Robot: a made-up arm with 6 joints. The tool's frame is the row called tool.
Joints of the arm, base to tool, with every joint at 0 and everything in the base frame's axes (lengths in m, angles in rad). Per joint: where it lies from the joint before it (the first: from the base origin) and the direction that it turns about. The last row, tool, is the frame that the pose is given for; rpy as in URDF.
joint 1: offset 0.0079 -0.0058 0.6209 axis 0 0 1
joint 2: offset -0.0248 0.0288 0.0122 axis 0 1 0
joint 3: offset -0.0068 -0.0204 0.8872 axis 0 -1 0
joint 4: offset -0.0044 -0.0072 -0.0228 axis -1 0 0
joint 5: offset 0.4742 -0.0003 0.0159 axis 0 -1 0
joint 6: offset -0.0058 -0.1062 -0.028 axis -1 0 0
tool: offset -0.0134 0.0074 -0.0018 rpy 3.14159 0 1.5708
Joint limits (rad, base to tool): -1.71..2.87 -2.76..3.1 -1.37..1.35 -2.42..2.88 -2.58..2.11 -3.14..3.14
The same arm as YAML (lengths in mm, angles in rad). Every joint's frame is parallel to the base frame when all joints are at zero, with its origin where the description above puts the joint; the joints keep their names.
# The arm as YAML. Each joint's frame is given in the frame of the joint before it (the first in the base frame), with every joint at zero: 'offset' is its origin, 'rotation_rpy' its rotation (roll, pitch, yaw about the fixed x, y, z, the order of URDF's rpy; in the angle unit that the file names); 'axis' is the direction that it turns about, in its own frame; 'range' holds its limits. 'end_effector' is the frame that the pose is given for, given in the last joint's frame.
length_unit: mm
angle_unit: rad
chain:
  - id: joint 1
    offset: [7.9, -5.8, 620.9]
    rotation_rpy: [0.0, 0.0, 0.0]
    axis: "+z"
    range: [-1.71, 2.87]
  - id: joint 2
    offset: [-24.8, 28.8, 12.2]
    rotation_rpy: [0.0, 0.0, 0.0]
    axis: "+y"
    range: [-2.76, 3.1]
  - id: joint 3
    offset: [-6.8, -20.4, 887.2]
    rotation_rpy: [0.0, 0.0, 0.0]
    axis: "-y"
    range: [-1.37, 1.35]
  - id: joint 4
    offset: [-4.4, -7.2, -22.8]
    rotation_rpy: [0.0, 0.0, 0.0]
    axis: "-x"
    range: [-2.42, 2.88]
  - id: joint 5
    offset: [474.2, -0.3, 15.9]
    rotation_rpy: [0.0, 0.0, 0.0]
    axis: "-y"
    range: [-2.58, 2.11]
  - id: joint 6
    offset: [-5.8, -106.2, -28.0]
    rotation_rpy: [0.0, 0.0, 0.0]
    axis: "-x"
    range: [-3.14, 3.14]
end_effector:
  offset: [-13.4, 7.4, -1.8]
  rotation_rpy: [3.1416, 0.0, 1.5708]

